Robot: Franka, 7 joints.
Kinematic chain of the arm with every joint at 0, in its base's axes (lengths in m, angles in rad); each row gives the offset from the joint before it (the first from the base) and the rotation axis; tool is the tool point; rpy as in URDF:
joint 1: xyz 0 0 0.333 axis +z
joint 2: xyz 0 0 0 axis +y
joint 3: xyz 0 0 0.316 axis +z
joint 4: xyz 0.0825 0 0 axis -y
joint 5: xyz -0.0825 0 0.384 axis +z
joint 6: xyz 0 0 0 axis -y
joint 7: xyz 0.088 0 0 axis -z
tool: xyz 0 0 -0.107 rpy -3.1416 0 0
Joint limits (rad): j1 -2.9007..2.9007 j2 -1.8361..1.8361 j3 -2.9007..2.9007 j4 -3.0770..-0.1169 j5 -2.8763..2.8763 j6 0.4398..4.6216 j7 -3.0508..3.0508
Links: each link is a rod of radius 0.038 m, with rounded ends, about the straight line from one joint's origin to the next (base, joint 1, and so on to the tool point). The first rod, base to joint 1, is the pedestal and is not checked.
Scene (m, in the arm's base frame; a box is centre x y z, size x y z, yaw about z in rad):
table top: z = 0
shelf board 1: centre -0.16 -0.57 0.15 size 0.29 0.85 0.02 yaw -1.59
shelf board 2: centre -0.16 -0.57 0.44 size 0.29 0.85 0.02 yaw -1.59
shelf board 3: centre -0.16 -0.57 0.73 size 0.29 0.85 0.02 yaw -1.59
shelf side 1: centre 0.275 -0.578 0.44 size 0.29 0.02 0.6 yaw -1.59
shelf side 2: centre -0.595 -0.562 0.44 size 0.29 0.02 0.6 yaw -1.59
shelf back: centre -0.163 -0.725 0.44 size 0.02 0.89 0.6 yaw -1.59
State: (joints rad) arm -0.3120 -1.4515 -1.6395 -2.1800 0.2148 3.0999 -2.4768
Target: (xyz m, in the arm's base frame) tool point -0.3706 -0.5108 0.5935
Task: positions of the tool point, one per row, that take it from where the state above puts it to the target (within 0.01 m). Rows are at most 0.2 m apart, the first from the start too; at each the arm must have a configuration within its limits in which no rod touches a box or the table.
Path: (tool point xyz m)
1: -0.3558 -0.4264 0.2974
2: -0.3542 -0.3574 0.2974
3: -0.3388 -0.2942 0.2957
4: -0.3618 -0.3088 0.4431
5: -0.3660 -0.2719 0.5935
6: -0.3857 -0.3533 0.5878
7: -0.3870 -0.4347 0.5859
8: -0.3706 -0.5108 0.5935

